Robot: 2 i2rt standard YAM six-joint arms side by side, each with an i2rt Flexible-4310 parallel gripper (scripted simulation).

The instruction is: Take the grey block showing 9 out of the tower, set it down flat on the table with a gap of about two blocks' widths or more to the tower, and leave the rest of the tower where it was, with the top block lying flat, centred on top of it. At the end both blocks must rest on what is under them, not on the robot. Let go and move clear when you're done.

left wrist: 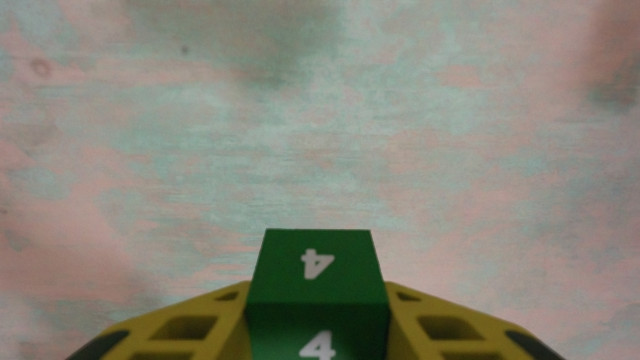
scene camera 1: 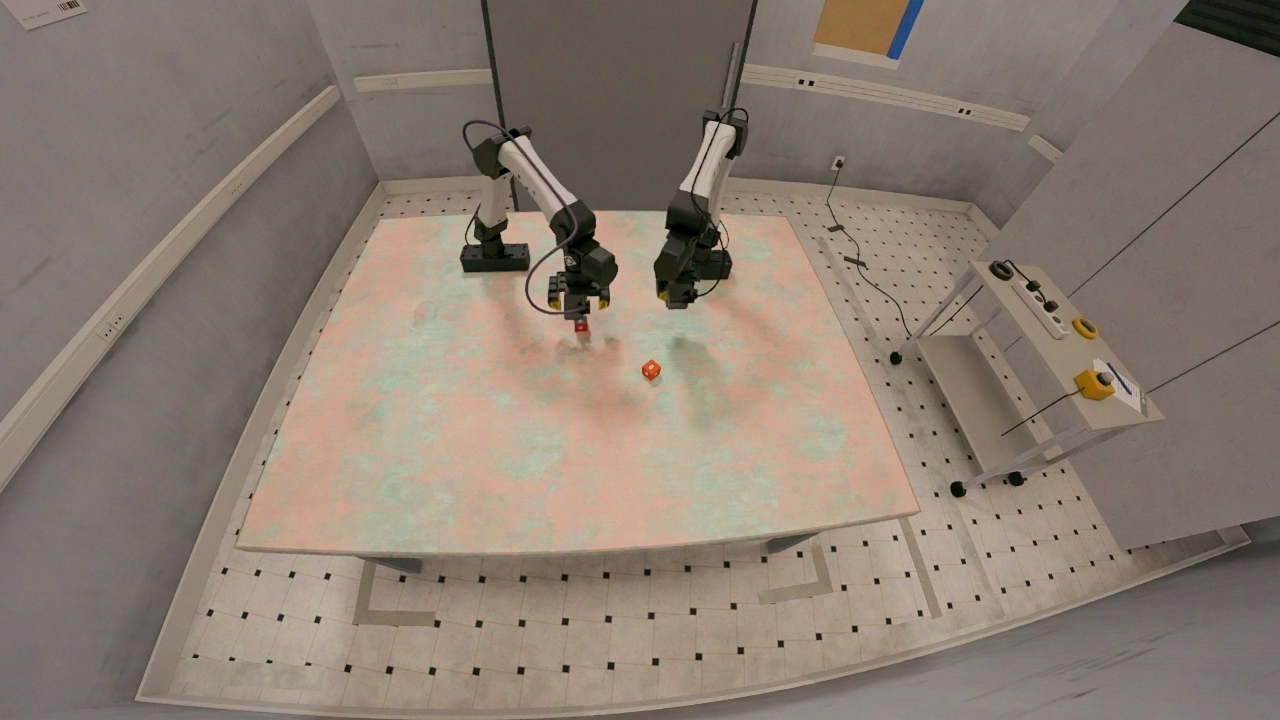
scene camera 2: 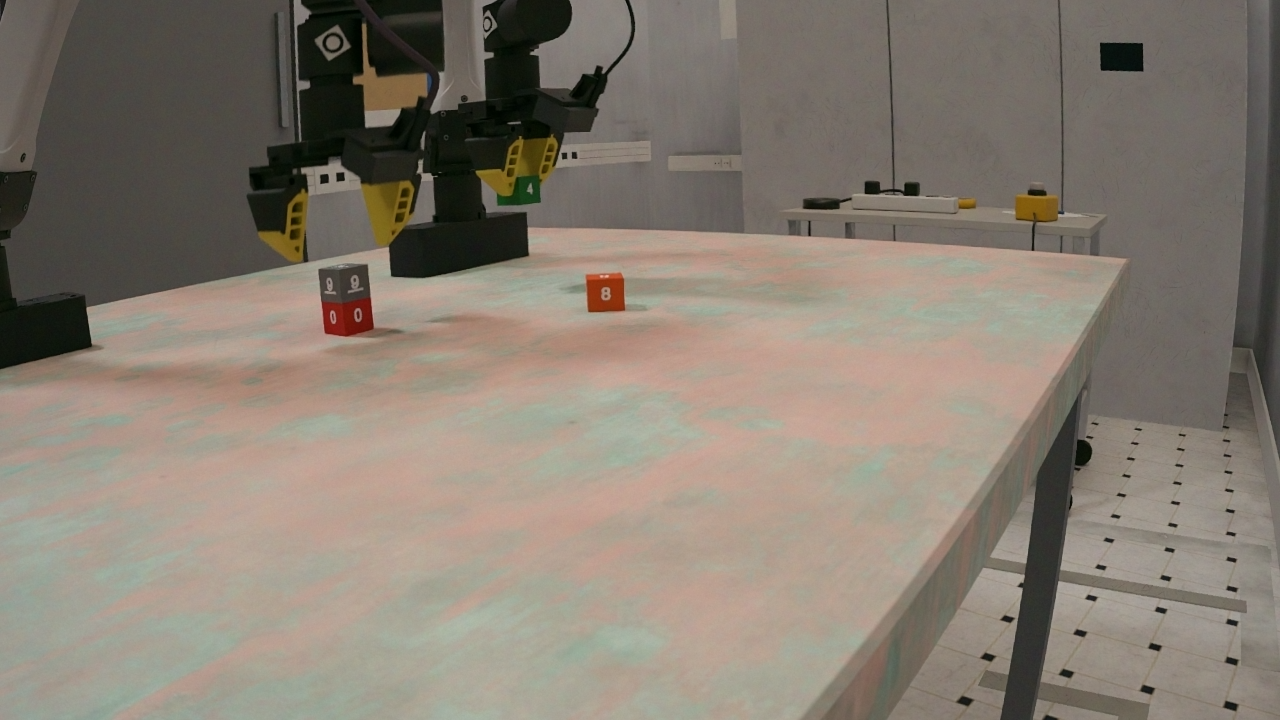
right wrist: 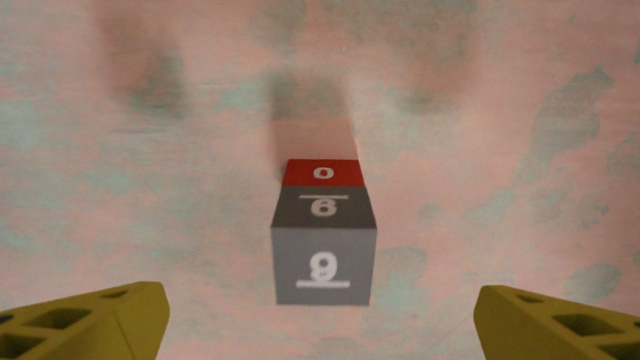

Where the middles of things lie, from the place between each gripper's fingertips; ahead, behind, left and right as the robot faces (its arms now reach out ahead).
Labels:
The red block showing 0 [scene camera 2: 346,319] is 60 mm below my right hand [scene camera 2: 340,254]. The rest, counted from my right hand: orange block showing 8 [scene camera 2: 605,292]: 180 mm to the left, 140 mm ahead, 60 mm below; green block showing 4 [scene camera 2: 526,190]: 230 mm to the left, 30 mm above, 20 mm behind.
Now: the green block showing 4 right at my left hand [scene camera 2: 517,194]. The rest, counted from my left hand: orange block showing 8: 16 cm ahead, 5 cm to the right, 9 cm below; then red block showing 0: 2 cm ahead, 23 cm to the right, 9 cm below.

